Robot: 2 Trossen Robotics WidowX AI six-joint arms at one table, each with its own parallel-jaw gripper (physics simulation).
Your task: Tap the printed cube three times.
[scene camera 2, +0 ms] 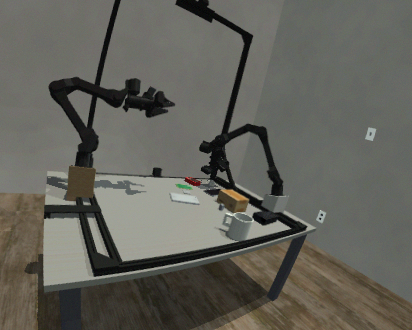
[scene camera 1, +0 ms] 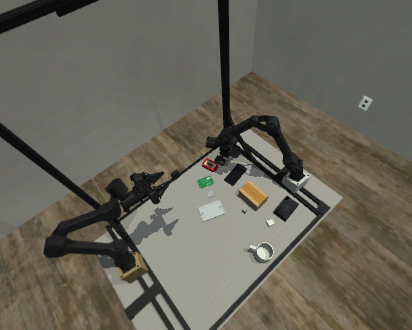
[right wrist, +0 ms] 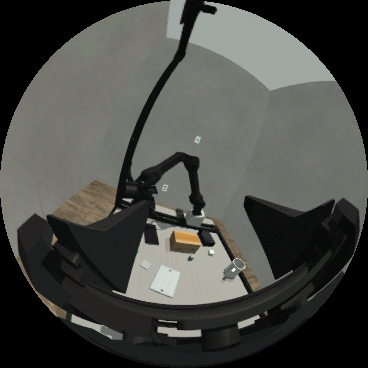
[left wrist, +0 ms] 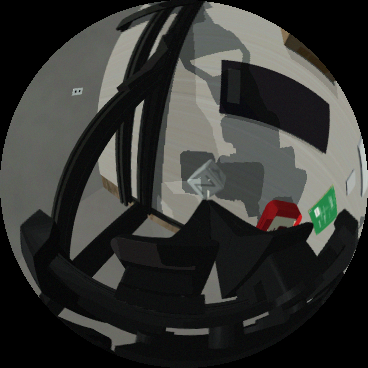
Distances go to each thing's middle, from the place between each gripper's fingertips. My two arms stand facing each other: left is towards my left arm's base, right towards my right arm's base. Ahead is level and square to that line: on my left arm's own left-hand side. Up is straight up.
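My right gripper is 410 mm above the red object (left wrist: pixel 277 214), and it is also 280 mm to the right of the object and 200 mm past it. The black tablet (left wrist: pixel 246 90) is 410 mm below my right hand, 390 mm to the left of it and 60 mm behind it.
My left hand is 5 cm above the red object, 12 cm to the left of it and 1 cm past it. As for the black tablet, it is 6 cm below my left hand, 13 cm ahead of it and 2 cm to the right of it. Going by its middle, the tablet is nearer to my left hand than to my right gripper.
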